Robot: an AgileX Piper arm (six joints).
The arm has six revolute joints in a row. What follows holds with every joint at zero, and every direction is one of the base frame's.
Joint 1 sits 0.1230 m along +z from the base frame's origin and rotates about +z.
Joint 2 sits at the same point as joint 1 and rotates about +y.
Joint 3 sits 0.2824 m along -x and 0.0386 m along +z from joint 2 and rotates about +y.
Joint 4 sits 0.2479 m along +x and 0.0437 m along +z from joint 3 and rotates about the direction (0.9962, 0, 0.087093).
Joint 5 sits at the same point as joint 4 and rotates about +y.
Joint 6 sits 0.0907 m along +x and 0.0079 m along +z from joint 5 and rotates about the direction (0.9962, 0, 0.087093).
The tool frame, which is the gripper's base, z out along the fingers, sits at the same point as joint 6; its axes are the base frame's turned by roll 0.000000, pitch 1.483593 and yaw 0.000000 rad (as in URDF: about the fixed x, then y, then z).
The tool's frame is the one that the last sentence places.
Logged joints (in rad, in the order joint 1, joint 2, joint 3, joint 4, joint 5, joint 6), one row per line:
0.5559 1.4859 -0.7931 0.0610 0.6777 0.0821
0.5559 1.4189 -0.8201 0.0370 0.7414 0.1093
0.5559 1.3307 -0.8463 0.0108 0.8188 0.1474
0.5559 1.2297 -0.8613 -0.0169 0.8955 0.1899
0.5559 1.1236 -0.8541 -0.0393 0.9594 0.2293
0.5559 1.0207 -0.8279 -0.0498 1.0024 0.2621
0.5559 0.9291 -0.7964 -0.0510 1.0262 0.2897
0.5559 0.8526 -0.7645 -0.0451 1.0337 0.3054
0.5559 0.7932 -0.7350 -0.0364 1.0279 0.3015
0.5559 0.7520 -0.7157 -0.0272 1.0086 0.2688
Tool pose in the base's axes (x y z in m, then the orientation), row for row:
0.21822 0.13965 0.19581 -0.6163 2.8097 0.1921
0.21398 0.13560 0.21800 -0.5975 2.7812 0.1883
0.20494 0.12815 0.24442 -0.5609 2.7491 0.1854
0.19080 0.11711 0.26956 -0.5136 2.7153 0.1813
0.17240 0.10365 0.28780 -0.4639 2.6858 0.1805
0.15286 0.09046 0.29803 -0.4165 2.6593 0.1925
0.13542 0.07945 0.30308 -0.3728 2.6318 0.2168
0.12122 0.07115 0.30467 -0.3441 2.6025 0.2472
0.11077 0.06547 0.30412 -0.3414 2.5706 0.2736
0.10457 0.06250 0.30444 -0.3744 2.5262 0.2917
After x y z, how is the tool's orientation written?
As a rotation vector, in radians.
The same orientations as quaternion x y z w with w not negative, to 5 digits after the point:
-0.21199 0.96647 0.06608 0.12898
-0.20737 0.96527 0.06535 0.14484
-0.19677 0.96442 0.06504 0.16412
-0.18225 0.96354 0.06434 0.18503
-0.16627 0.96266 0.06470 0.20359
-0.15057 0.96136 0.06959 0.21969
-0.13587 0.95917 0.07901 0.23512
-0.12637 0.95573 0.09078 0.24974
-0.12629 0.95089 0.10121 0.26385
-0.13976 0.94299 0.10889 0.28173

